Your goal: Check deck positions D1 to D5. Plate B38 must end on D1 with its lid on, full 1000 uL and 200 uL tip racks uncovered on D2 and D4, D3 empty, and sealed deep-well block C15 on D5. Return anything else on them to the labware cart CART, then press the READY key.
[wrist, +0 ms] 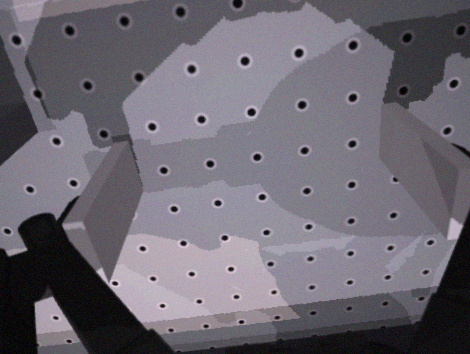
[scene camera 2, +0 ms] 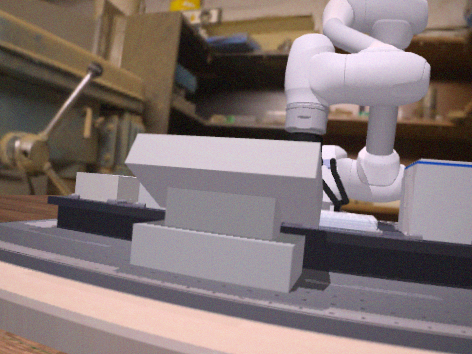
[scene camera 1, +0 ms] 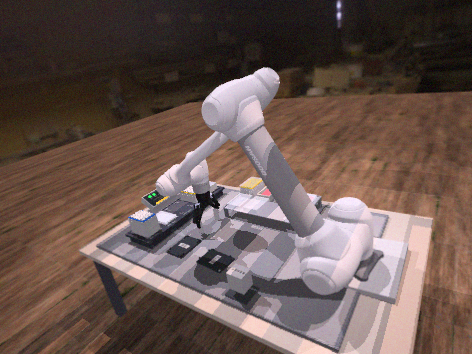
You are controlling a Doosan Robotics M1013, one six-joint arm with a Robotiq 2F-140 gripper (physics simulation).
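Frame: origin at the arm's base, x ahead, y left, z up, level; centimetres.
Seen in the pictures: gripper, fingertip midpoint: (wrist: 256, 149) (scene camera 1: 209, 226).
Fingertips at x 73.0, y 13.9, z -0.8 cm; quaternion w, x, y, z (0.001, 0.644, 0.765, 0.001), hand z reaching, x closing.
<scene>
Pixels of each thing's top centre, then the offset from my fingertips to it. "pt": a spot on its surface instead. Level surfaces: height alone.
- perforated grey board, surface height: dz +0.0 cm
- tall white rack with a blue edge, top centre: (scene camera 2: 441, 164) (scene camera 1: 141, 214) dx +20.2, dy +26.0, dz +14.7 cm
- low pale plate, top centre: (scene camera 2: 344, 215) (scene camera 1: 163, 216) dx +22.3, dy +13.7, dz +6.6 cm
- yellow-marked rack, top centre: (scene camera 1: 191, 189) dx +26.4, dy -10.7, dz +11.4 cm
- pale block, top centre: (scene camera 2: 120, 175) dx +28.5, dy -22.9, dz +9.2 cm
- console, surface spot: (scene camera 2: 225, 157) pt dx +43.4, dy +5.8, dz +12.1 cm
- yellow-topped box, top centre: (scene camera 1: 251, 181) dx -3.8, dy -32.8, dz +13.1 cm
- red-topped item, top centre: (scene camera 1: 268, 190) dx -14.5, dy -34.4, dz +9.2 cm
- grey-white block, top centre: (scene camera 1: 238, 270) dx -47.0, dy +24.4, dz +10.4 cm
- dark base, surface spot: (scene camera 1: 243, 296) pt dx -49.3, dy +26.1, dz +0.6 cm
My gripper (scene camera 1: 208, 216) (wrist: 256, 149) is open and empty above the perforated grey board (wrist: 225, 165), between the deck and the pale platform. The dark deck (scene camera 1: 145, 243) (scene camera 2: 380, 257) carries a tall white rack with a blue edge (scene camera 1: 144, 226) (scene camera 2: 440, 202) at its near end and a low pale plate (scene camera 1: 164, 217) (scene camera 2: 347, 220) beside it. A yellow-marked rack (scene camera 1: 190, 192) farther along is partly hidden by the arm. A pale block (scene camera 2: 95, 186) stands toward the other end. The console (scene camera 1: 155, 198) (scene camera 2: 225, 157) shows green marks; its READY key is not readable. Slot labels are not readable.
A raised pale platform (scene camera 1: 240, 205), possibly the cart, holds a yellow-topped box (scene camera 1: 251, 185) and a red-topped item (scene camera 1: 267, 193). Two dark flat pads (scene camera 1: 184, 246) (scene camera 1: 215, 260) and a grey-white block (scene camera 1: 239, 280) on a dark base (scene camera 1: 243, 296) stand near the front table edge.
</scene>
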